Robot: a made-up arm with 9 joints.
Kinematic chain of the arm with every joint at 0, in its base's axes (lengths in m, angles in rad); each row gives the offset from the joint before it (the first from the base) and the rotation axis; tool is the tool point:
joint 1: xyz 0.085 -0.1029 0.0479 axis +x
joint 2: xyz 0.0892 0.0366 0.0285 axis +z
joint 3: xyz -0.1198 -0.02 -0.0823 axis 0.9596 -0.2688 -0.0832
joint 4: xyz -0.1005 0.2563 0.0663 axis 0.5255 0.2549 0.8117
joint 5: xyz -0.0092 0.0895 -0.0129 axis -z
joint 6: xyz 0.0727 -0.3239 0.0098 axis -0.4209 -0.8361 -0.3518
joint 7: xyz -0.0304 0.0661 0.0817 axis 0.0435 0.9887 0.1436
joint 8: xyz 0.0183 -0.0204 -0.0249 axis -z
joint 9: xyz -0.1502 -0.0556 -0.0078 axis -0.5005 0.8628 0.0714
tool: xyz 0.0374 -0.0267 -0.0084
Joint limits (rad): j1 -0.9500..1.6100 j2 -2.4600..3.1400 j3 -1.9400..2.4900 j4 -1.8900..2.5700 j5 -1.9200..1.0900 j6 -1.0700..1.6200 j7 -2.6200..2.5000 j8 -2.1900..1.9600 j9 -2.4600..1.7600
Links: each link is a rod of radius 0.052 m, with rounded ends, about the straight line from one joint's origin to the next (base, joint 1, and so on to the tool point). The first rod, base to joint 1, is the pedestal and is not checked.
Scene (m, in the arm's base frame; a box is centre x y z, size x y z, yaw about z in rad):
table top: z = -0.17
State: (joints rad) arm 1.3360 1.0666 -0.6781 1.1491 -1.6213 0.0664 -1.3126 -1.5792 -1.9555
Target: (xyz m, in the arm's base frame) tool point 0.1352 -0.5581 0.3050
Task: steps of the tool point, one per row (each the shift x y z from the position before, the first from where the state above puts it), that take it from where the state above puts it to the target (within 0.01 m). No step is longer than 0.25 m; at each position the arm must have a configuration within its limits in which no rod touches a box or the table.
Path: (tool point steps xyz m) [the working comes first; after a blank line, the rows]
Joints at the target: 1.6100 0.4737 0.5919 0.7970 -1.3759 0.0458 -1.4100 -1.7550 -2.0110
Straight joint move there: clear.

1: 0.0733 -0.1523 0.1385
2: 0.1089 -0.1682 0.0717
3: 0.1267 -0.1632 -0.0042
4: 0.1243 -0.1366 -0.0780
5: 0.1033 -0.0909 -0.1377

